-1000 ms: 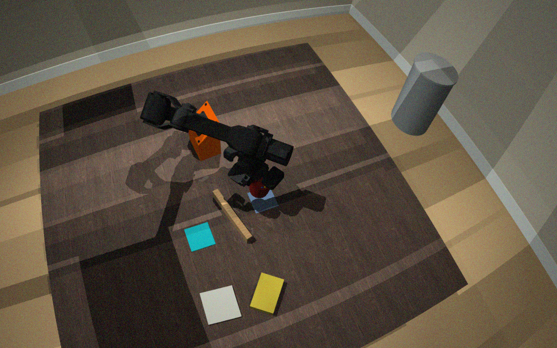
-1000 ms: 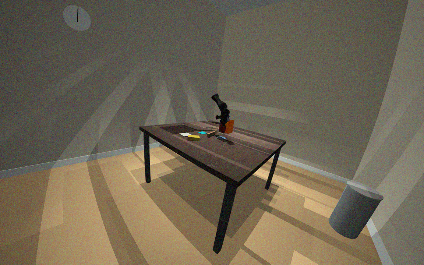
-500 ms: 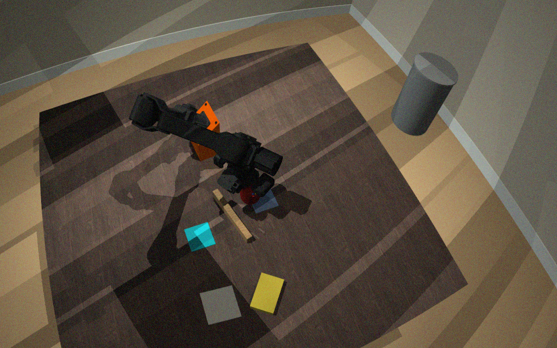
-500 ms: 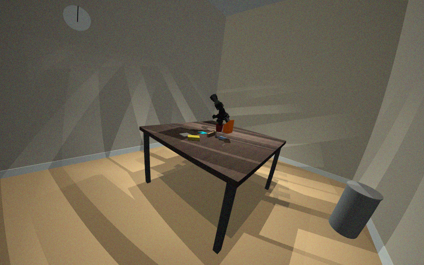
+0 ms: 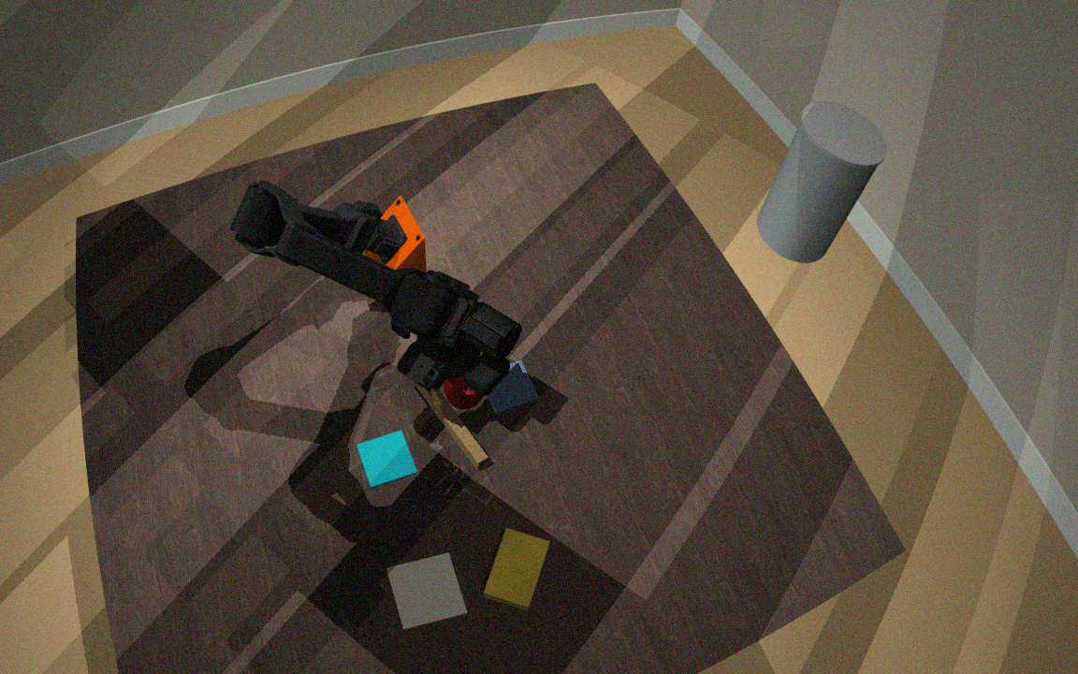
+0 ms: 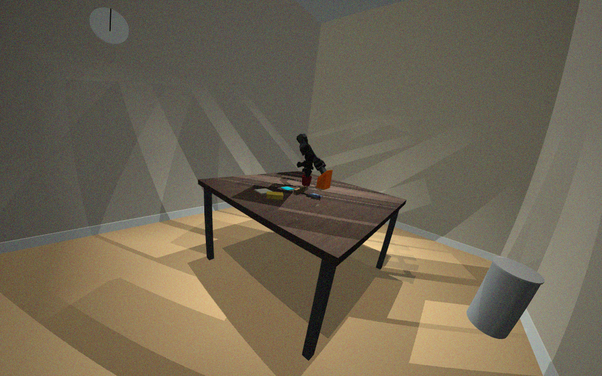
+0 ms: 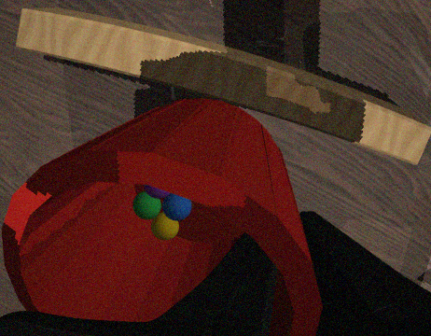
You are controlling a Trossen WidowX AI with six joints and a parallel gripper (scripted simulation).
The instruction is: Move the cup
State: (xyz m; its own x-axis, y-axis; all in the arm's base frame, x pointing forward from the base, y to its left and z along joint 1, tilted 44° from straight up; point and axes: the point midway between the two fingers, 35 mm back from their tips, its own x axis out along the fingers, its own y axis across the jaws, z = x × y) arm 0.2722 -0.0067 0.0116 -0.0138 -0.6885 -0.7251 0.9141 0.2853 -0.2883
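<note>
My gripper tip is now 5 cm short of the teal pad, 14 cm to the left of it and 11 cm above it. From my gripper tip the other things lie so: wooden bar: 3 cm ahead, 2 cm to the right, 9 cm below; then light blue pad: 2 cm ahead, 10 cm to the left, 11 cm below; then cup: 3 cm ahead, 1 cm to the left.
</note>
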